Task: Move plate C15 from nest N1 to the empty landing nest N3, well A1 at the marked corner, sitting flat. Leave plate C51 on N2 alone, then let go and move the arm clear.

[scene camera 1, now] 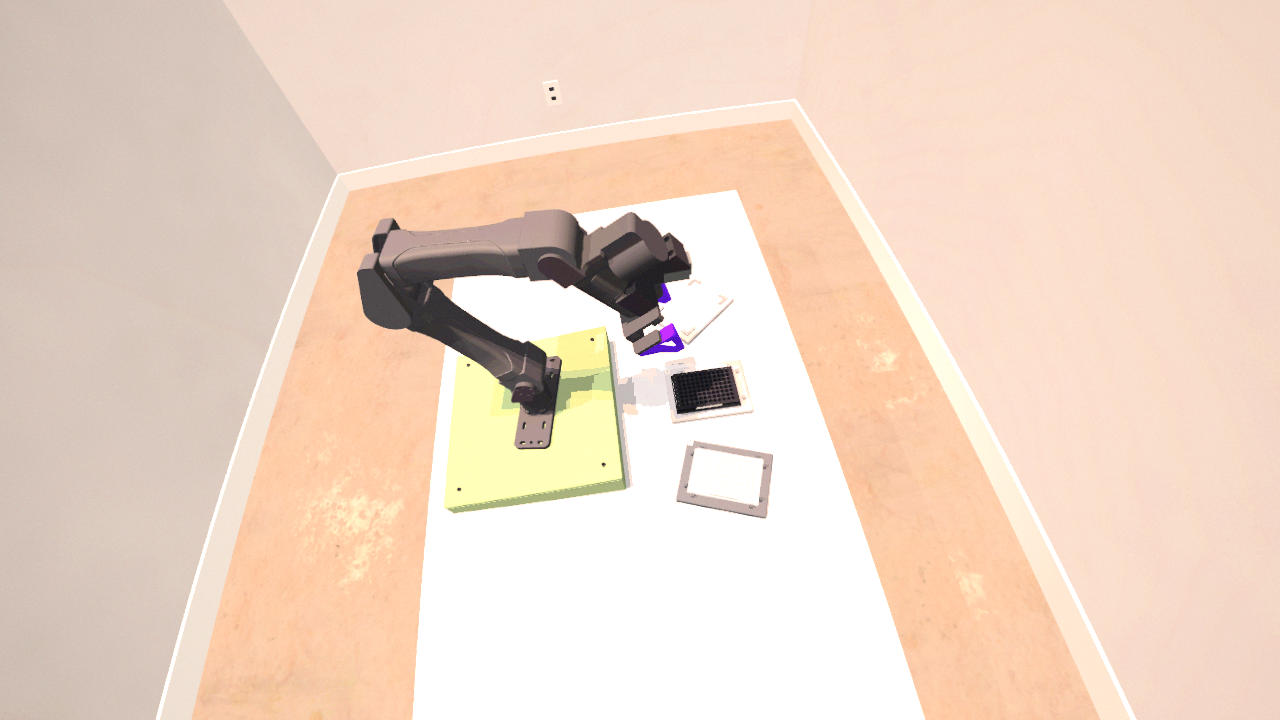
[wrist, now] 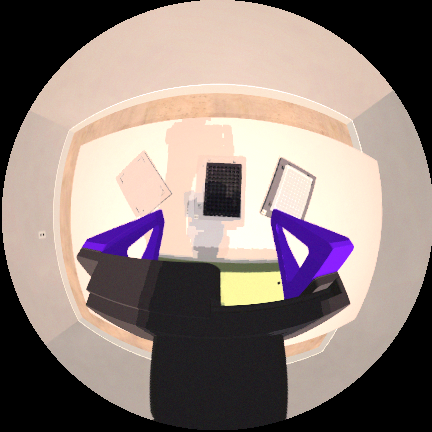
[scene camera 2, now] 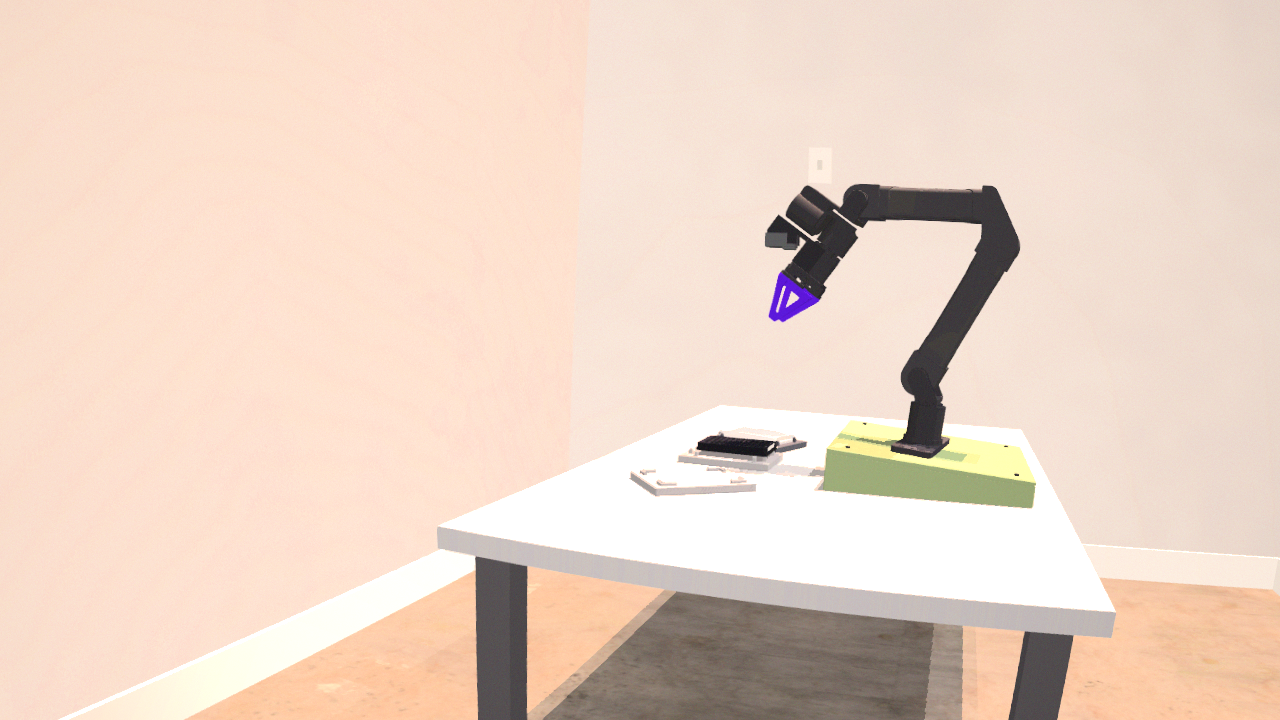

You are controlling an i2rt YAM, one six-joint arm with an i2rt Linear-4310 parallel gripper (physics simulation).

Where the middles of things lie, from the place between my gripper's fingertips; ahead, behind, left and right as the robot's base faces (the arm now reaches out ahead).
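With the black perforated plate [scene camera 1: 715, 388] as my reference, my hand is 6 cm short of it, 1 cm to the right of it and 23 cm above it. There is also the grey-framed tray [scene camera 1: 737, 478], which sits 9 cm ahead of my hand, 17 cm to the right of it and 24 cm below it.
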